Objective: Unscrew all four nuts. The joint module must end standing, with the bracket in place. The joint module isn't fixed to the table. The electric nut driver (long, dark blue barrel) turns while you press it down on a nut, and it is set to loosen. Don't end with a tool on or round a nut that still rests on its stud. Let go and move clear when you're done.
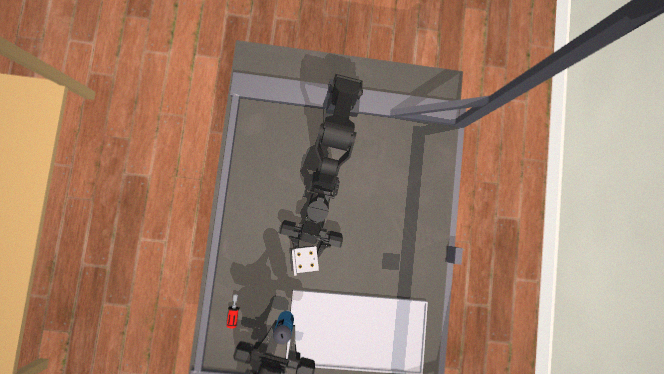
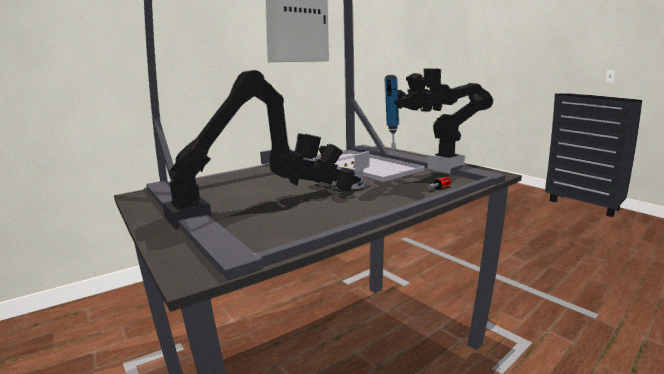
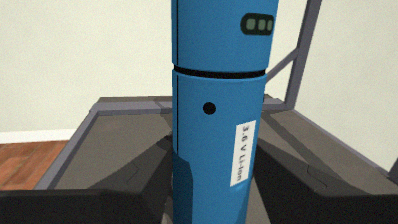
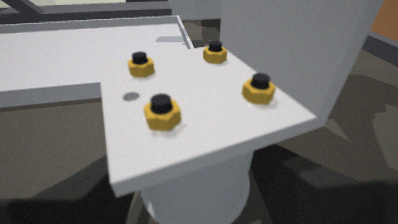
Scene:
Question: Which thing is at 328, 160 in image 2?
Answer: My right gripper.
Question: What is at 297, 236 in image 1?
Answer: My right gripper.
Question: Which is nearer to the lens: the white bracket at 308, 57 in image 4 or the white tray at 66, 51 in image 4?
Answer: The white bracket.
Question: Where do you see a blue electric nut driver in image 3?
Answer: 218, 81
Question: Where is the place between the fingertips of my right gripper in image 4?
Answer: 194, 144

